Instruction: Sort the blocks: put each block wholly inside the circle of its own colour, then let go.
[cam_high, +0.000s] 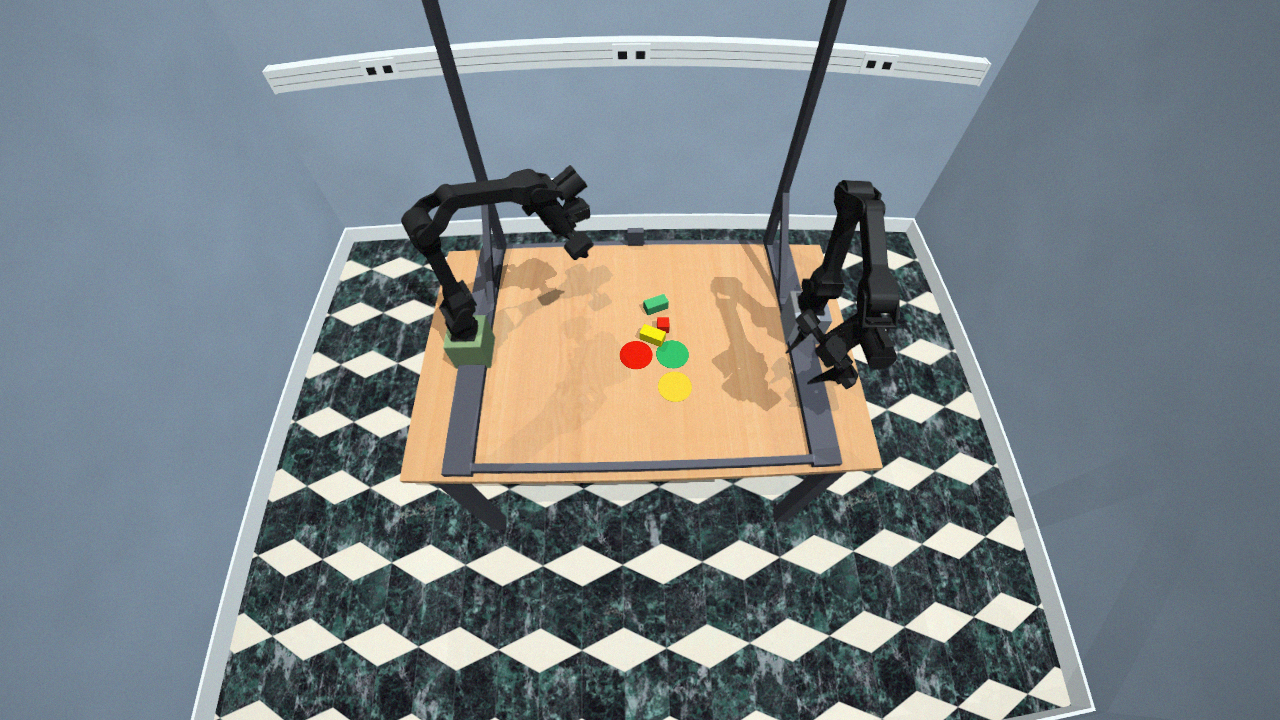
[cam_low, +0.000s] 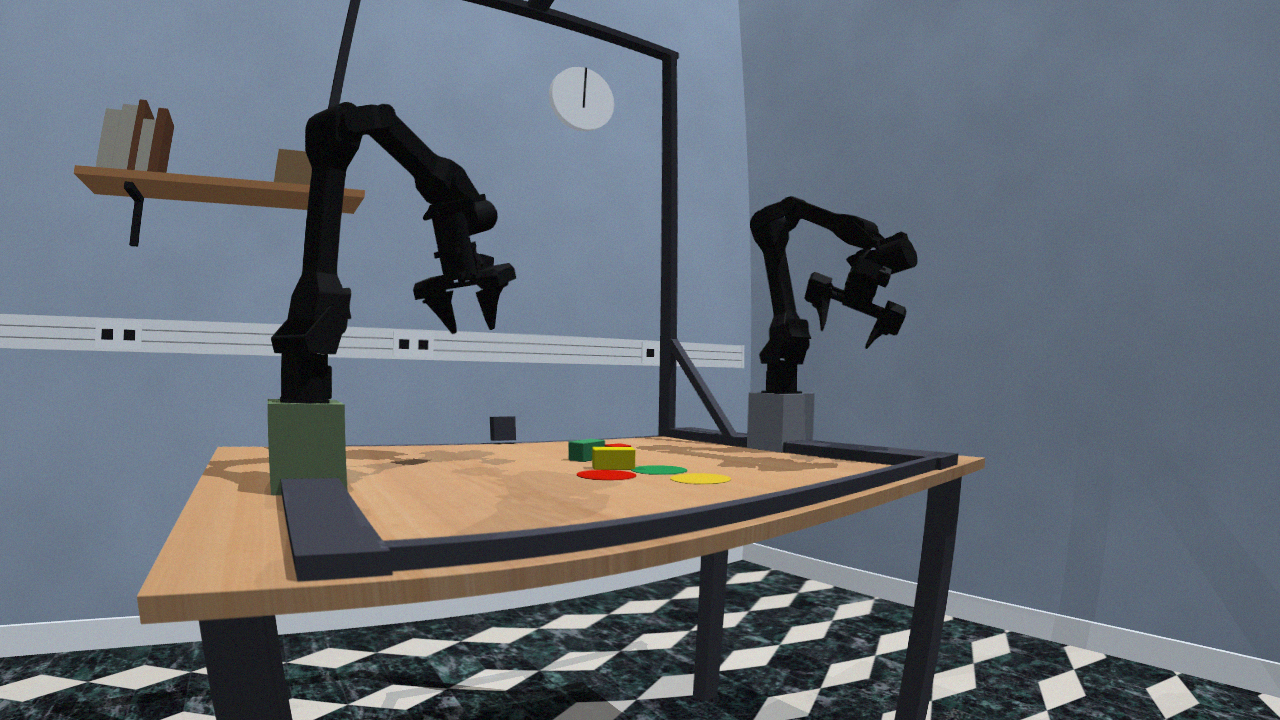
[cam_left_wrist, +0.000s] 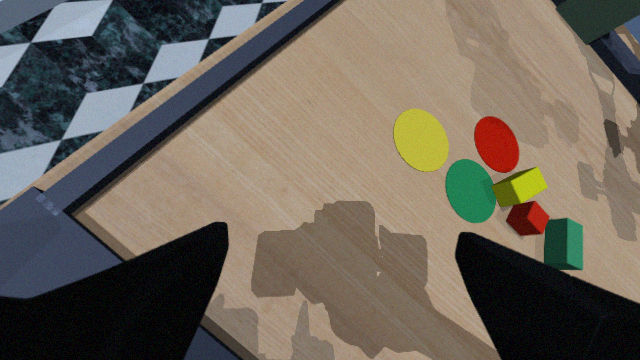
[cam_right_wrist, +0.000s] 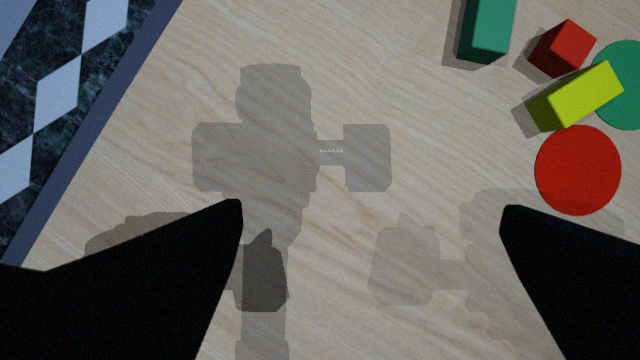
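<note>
The red block lies 28 cm to the right of my left hand, 27 cm behind it and 23 cm below it. Round my left hand: green circle (27 cm to the right, 24 cm below, 19 cm behind); yellow block (32 cm to the right, 24 cm behind, 23 cm below); yellow circle (27 cm to the right, 24 cm below, 9 cm behind).
</note>
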